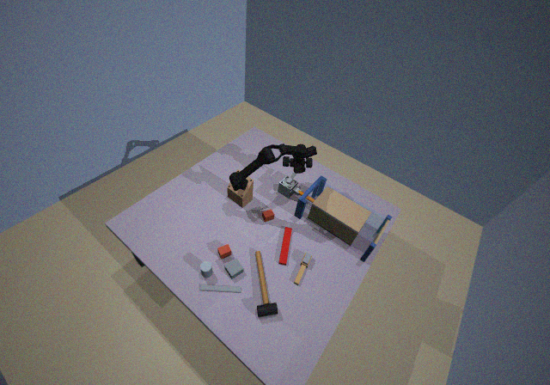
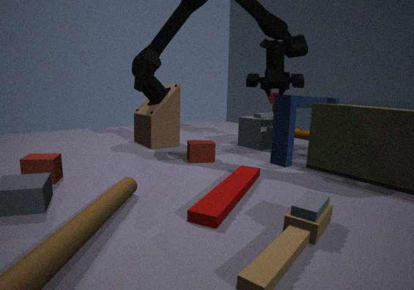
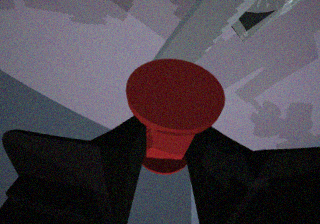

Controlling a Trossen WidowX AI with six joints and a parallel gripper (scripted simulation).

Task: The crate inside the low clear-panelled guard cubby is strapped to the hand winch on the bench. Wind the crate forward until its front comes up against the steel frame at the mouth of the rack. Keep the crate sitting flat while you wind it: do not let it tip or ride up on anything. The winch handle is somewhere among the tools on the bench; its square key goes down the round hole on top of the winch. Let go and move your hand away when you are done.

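The winch handle is 5 cm to the right of my gripper tip, 3 cm below it and 1 cm ahead of it. The rest, counted from my gripper tip: red knob: 1 cm to the right, 1 cm ahead; blue front frame: 17 cm ahead, 13 cm to the right, 3 cm below; grey winch: 12 cm to the right, 10 cm below.
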